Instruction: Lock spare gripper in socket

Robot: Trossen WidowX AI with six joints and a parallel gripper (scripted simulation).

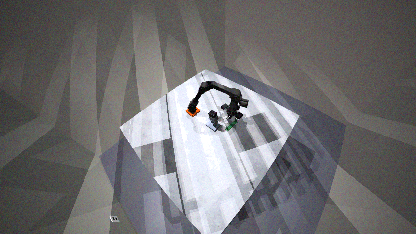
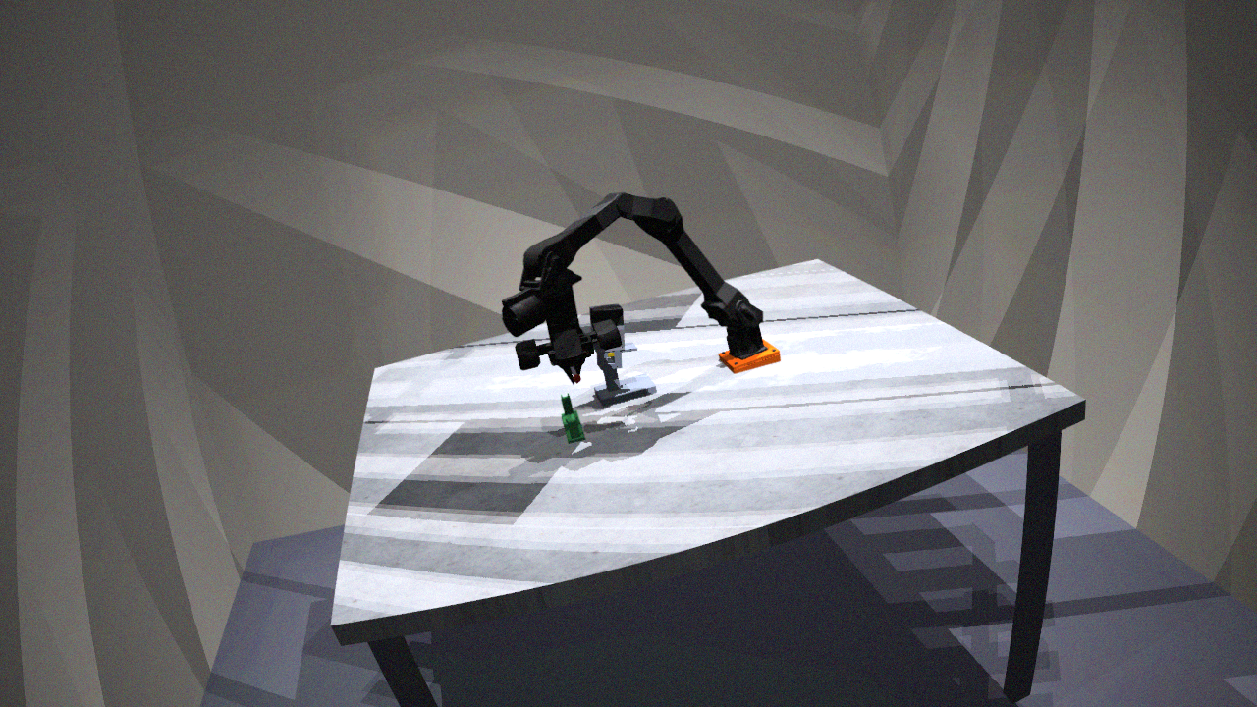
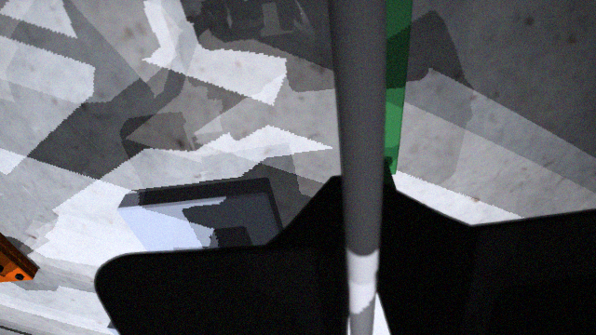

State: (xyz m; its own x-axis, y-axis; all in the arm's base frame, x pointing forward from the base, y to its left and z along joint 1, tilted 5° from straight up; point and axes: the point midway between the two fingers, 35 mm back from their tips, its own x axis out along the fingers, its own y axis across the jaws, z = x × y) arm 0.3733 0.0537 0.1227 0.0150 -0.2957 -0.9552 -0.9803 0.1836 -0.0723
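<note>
My gripper tip is now 110 mm past the grey mount, 80 mm to the left of it and 30 mm above it. Round my gripper tip: green pin cradle 20 mm ahead, 60 mm below; spare gripper 110 mm behind, 80 mm to the right, 40 mm above.
</note>
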